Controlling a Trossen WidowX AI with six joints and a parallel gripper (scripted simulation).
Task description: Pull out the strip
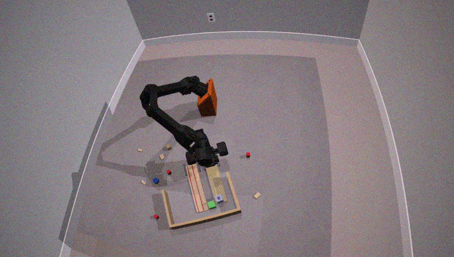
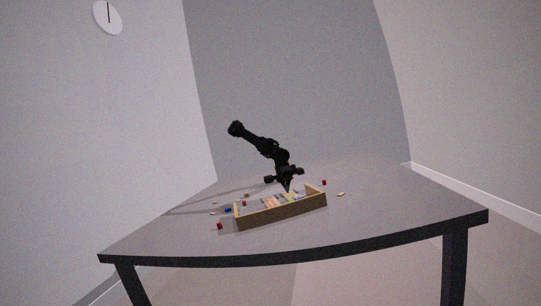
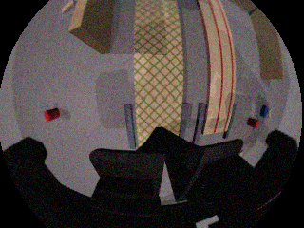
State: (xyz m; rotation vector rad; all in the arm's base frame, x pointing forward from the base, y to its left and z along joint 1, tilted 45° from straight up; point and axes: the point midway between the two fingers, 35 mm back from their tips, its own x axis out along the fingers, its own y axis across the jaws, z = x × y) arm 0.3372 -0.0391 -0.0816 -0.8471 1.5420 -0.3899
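Now: the checked tan strip 9 cm ahead of my gripper tip and 3 cm to the left of it. The rest, counted from my gripper tip: blue disc: 27 cm to the right, 11 cm ahead; labelled cube: 19 cm ahead, 6 cm to the left, 1 cm above.
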